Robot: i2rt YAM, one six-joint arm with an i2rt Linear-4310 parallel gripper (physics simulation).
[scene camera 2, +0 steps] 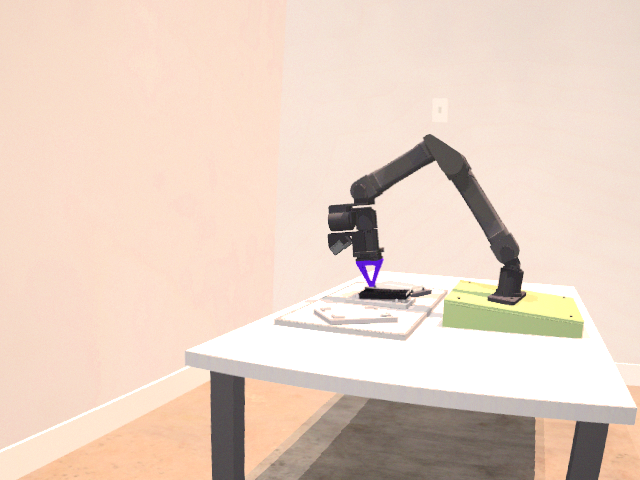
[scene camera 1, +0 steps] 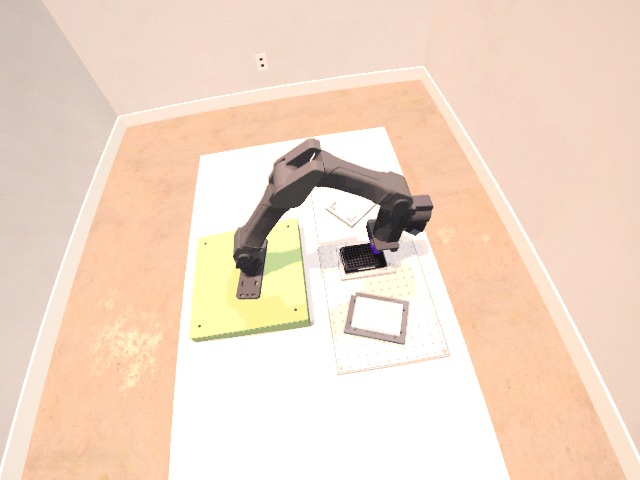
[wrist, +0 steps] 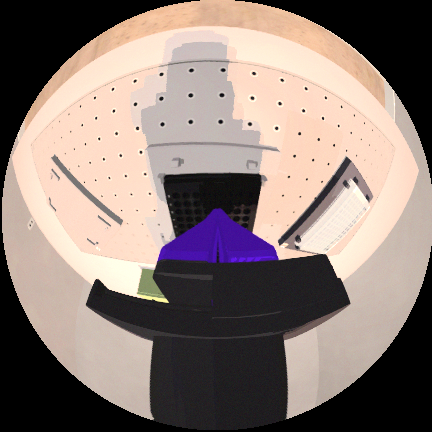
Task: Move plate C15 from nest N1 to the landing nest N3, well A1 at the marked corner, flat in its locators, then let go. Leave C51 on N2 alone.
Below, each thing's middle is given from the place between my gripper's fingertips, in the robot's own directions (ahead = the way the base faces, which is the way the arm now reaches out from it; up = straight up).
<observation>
Now: the black well rack (scene camera 1: 355, 258) 4 cm behind my hand and 2 cm below it. From my hand the other things lie so: grey-framed white tray (scene camera 1: 369, 314) 1 cm behind, 18 cm to the right, 2 cm below.
</observation>
